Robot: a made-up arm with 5 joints.
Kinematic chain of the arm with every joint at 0, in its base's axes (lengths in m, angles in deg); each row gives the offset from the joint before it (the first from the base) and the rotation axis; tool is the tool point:
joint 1: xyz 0 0 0.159 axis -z
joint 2: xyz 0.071 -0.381 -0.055 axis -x
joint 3: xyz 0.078 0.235 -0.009 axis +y
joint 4: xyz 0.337 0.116 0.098 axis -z
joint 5: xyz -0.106 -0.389 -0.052 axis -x
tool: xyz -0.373 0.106 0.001
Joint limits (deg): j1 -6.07..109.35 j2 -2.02..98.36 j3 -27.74..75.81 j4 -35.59..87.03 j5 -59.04..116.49
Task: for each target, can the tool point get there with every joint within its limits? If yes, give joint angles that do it. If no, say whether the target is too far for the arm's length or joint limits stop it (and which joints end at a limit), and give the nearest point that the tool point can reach.
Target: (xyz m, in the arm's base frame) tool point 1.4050 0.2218 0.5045
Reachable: no: joint limits stop it (at a limit: joint 2, joint 4, joint 5) | nearest point 0.4998 0.0789 0.1935 | short by 0.968 m
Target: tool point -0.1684 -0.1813 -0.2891
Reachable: yes | joints 27.10 65.09 -12.35 37.63 14.77
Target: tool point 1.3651 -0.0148 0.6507
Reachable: no: joint limits stop it (at a limit: joint 2, joint 4, joint 5) | nearest point 0.4959 -0.0054 0.2179 | short by 0.971 m
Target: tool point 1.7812 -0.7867 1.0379
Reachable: no: too far | nearest point 0.4099 -0.4911 0.3427 | short by 1.566 m
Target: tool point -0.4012 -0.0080 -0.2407
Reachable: yes | joints 68.55 74.82 -3.68 38.94 101.41
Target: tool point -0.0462 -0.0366 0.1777
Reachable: yes | joints 30.18 12.19 25.14 25.78 -8.84
